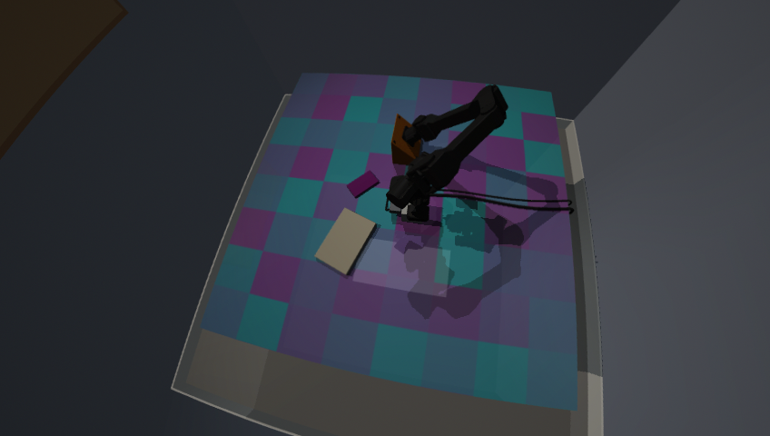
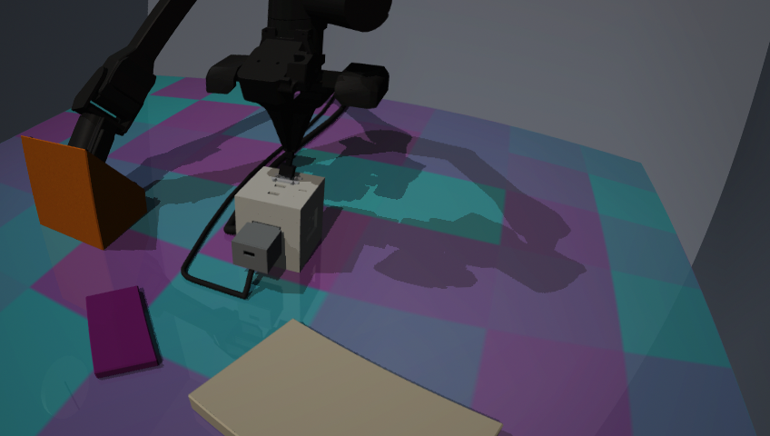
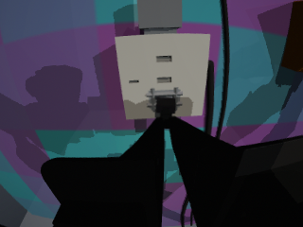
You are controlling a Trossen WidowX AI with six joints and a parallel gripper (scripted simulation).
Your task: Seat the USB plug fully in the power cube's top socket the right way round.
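Now: the black USB plug 2 cm below my gripper tip. Round my gripper tip: flat beige slab 16 cm ahead, 23 cm to the right, 10 cm below; then USB socket 4 cm below; then magenta block 7 cm behind, 24 cm to the right, 10 cm below.
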